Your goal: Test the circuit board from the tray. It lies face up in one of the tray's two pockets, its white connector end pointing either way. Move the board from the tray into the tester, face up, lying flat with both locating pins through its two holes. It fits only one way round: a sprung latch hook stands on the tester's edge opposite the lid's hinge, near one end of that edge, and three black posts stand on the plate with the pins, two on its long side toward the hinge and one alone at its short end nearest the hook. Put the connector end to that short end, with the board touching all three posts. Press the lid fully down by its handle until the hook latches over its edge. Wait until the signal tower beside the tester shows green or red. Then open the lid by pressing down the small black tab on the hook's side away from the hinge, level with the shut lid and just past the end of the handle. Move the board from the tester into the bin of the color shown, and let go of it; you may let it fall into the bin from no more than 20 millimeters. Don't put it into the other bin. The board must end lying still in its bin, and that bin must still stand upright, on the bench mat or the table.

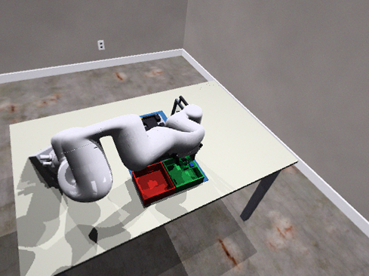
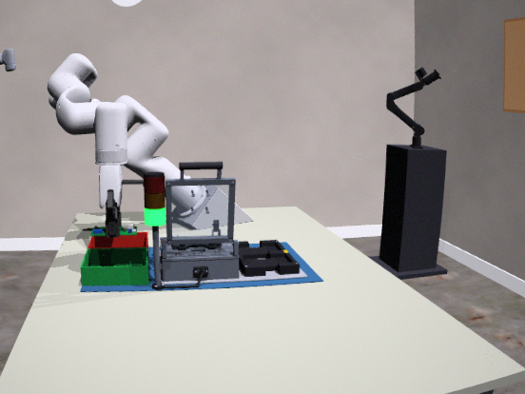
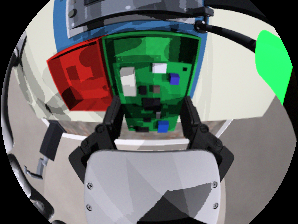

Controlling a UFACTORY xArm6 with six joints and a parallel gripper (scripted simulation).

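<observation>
My hand is 110 mm above the green bin. The rest, counted from my hand: green circuit board (10 mm below); red bin (150 mm behind, 110 mm below); tester plate (40 mm behind, 210 mm to the left, 50 mm below).
</observation>
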